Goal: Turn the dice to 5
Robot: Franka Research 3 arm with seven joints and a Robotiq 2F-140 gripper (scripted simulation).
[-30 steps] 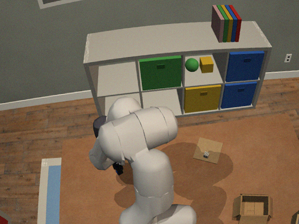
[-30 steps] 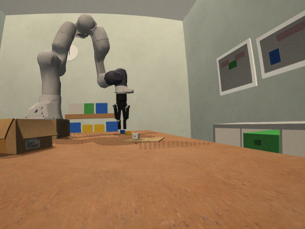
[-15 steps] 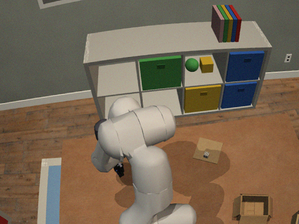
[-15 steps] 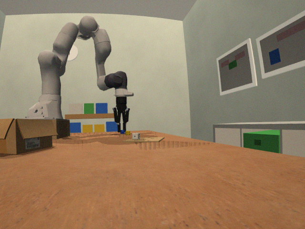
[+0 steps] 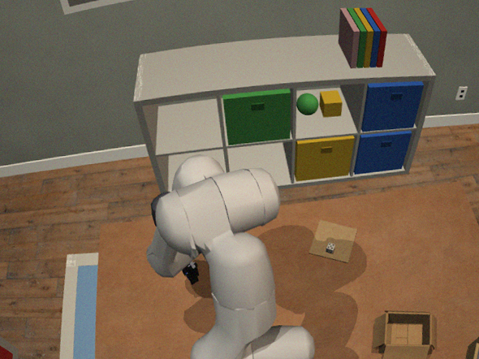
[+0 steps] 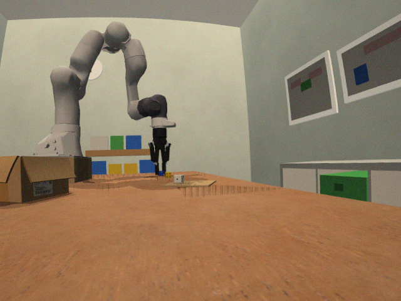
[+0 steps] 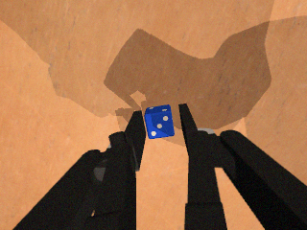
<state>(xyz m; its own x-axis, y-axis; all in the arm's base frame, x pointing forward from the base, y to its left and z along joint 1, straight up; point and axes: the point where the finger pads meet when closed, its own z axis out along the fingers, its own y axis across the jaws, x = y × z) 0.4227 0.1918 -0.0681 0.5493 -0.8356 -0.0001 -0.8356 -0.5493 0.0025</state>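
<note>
My gripper is now 20 mm above the blue die. The rest, counted from my hand: tan mat 490 mm to the right, 90 mm ahead, 30 mm below; yellow die 170 mm to the right, 30 mm ahead, 20 mm below; white die 470 mm to the right, 60 mm ahead, 20 mm below.
</note>
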